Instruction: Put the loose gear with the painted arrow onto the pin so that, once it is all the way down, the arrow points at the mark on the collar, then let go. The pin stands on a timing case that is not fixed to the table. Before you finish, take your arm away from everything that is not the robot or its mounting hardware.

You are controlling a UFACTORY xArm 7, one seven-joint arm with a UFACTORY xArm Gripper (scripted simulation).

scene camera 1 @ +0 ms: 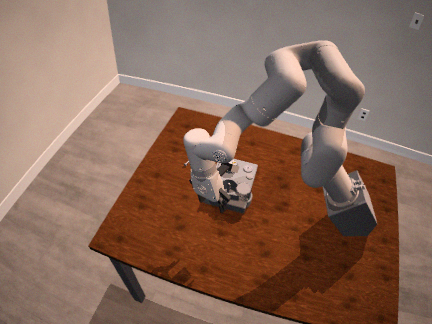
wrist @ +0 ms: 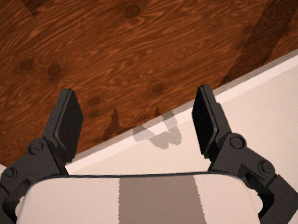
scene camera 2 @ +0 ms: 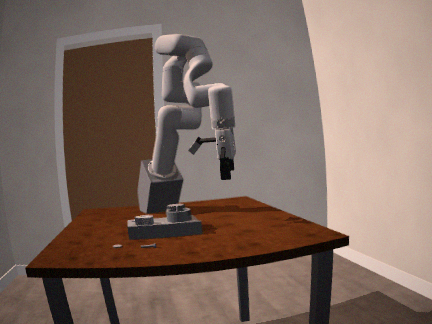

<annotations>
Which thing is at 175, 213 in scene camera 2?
A grey timing case.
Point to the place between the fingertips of my gripper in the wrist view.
136, 100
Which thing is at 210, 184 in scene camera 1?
My gripper.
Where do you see a grey timing case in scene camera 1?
At 239, 192
</annotations>
